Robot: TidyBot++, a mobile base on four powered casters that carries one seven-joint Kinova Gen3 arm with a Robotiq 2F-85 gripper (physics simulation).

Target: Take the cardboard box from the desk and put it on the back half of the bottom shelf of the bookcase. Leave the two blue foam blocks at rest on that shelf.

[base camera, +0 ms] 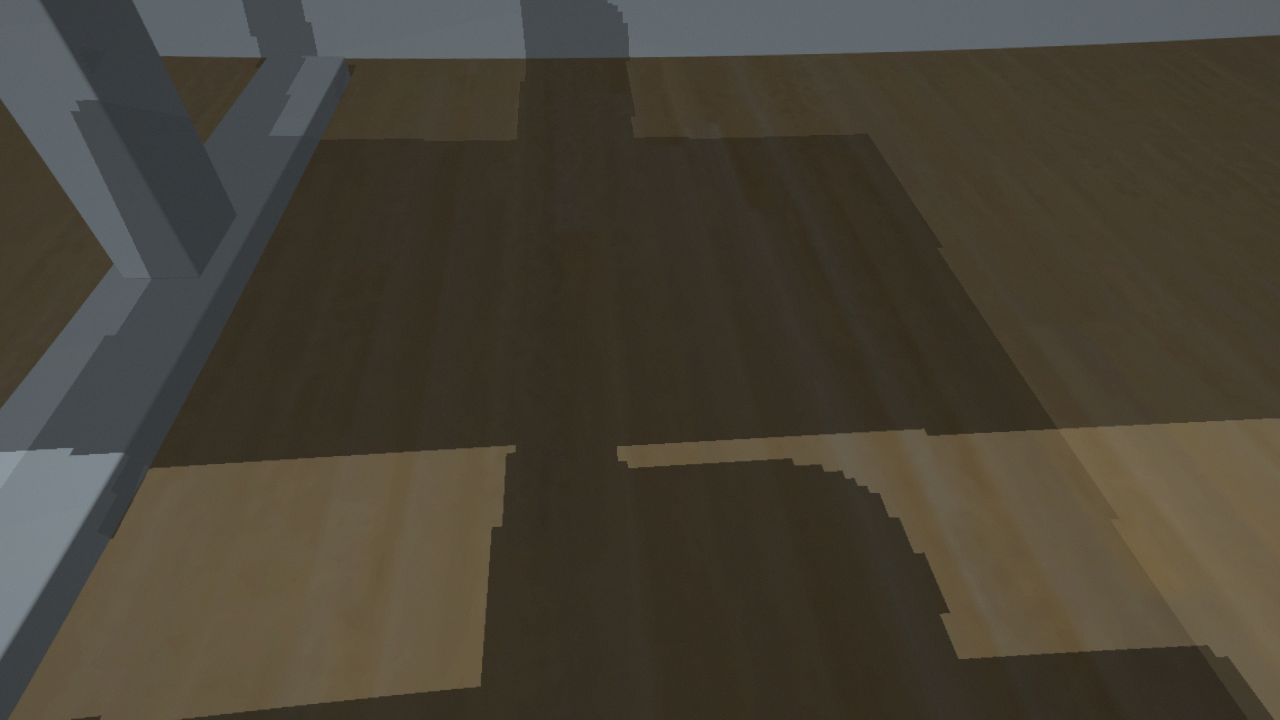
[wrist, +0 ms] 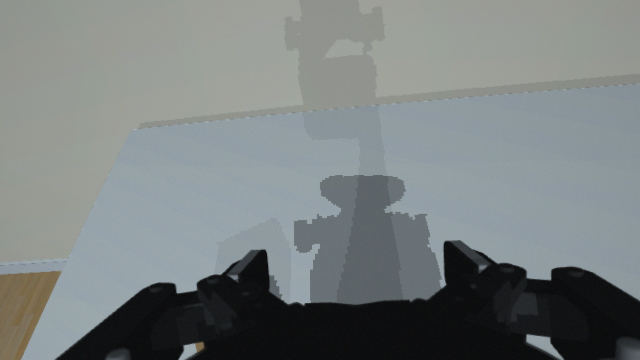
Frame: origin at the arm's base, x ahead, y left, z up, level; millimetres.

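Where they show: gripper, fingertip midpoint: (wrist: 354, 265).
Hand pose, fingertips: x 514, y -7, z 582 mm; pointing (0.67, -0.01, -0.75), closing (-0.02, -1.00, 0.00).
After its pixels a point has its place.
My gripper (wrist: 354, 265) {x 514, y -7, z 582 mm} is open, with its two black fingers wide apart and no object between them in the wrist view. It is above a pale blue-white flat top (wrist: 510, 170) {x 756, y -264, z 324 mm}, which looks like the desk. Shadows of the arm and gripper fall across this top. The cardboard box, the bookcase's bottom shelf and the two blue foam blocks do not show in either view. The gripper does not show in the base camera view.
In the base camera view, a grey slanted post (base camera: 156, 161) {x 540, y 270, z -291 mm} stands on a long foot bar (base camera: 125, 358) at the left, beside the wooden floor (base camera: 313, 573) {x 297, y 145, z -396 mm}. A beige wall (wrist: 55, 100) {x 972, y 574, z 395 mm} lies beyond the top's far edge in the wrist view.
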